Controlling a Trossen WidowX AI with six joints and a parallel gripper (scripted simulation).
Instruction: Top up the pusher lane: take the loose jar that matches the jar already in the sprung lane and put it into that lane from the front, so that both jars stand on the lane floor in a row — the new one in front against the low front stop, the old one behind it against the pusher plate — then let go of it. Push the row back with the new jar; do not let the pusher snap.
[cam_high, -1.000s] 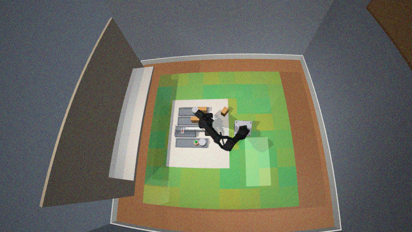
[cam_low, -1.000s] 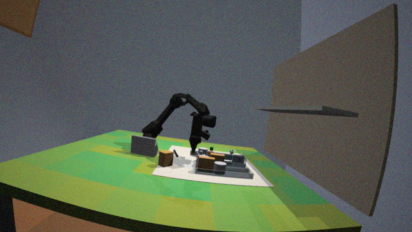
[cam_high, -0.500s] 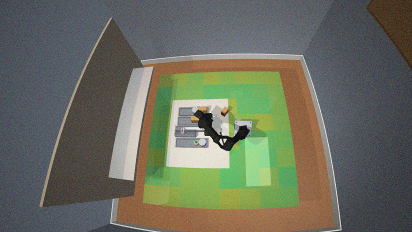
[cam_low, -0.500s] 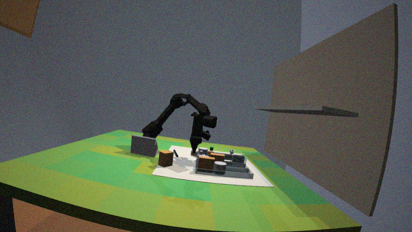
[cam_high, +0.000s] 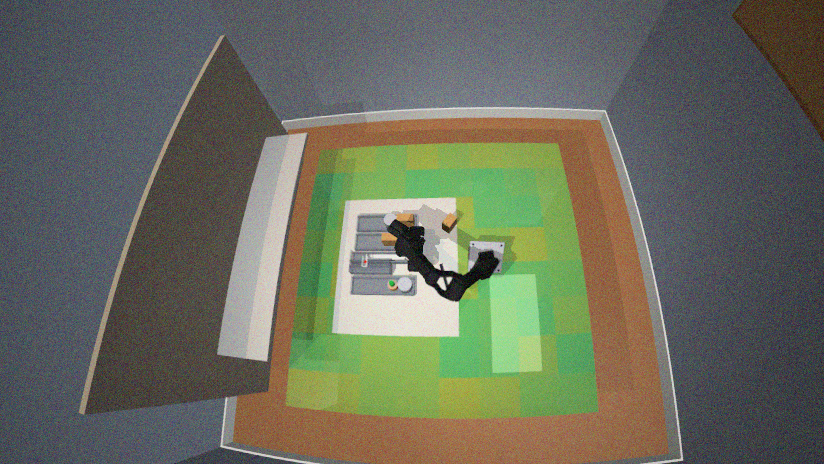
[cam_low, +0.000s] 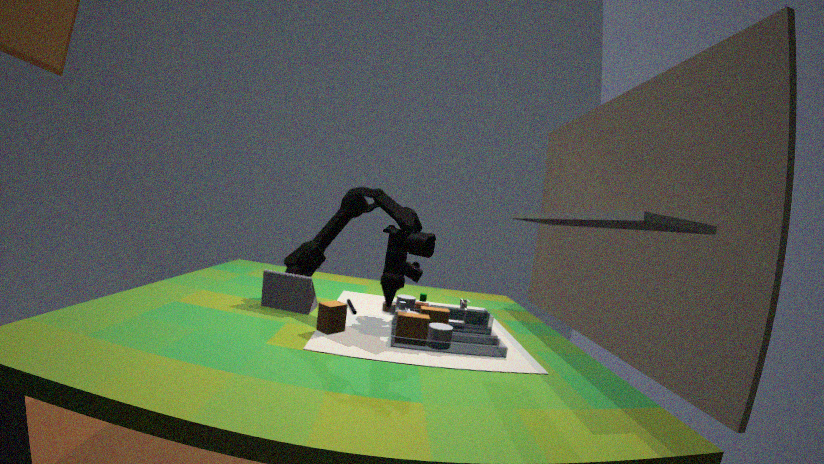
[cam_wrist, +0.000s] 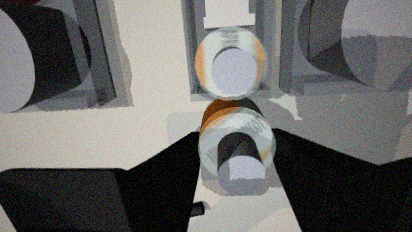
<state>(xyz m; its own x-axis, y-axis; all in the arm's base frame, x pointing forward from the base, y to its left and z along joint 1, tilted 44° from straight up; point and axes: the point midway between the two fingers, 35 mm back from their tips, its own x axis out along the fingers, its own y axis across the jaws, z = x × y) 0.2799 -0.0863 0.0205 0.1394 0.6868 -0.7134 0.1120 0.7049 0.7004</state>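
Now: gripper tip 100 mm short of the white mat, 10 mm to the right of it and 50 mm above it. The rest, counted from my gripper tip: black rod: 100 mm behind, 110 mm to the left, 40 mm below; shelf: 550 mm ahead, 40 mm to the right, 320 mm above; brown box: 150 mm behind, 140 mm to the right, 10 mm below.
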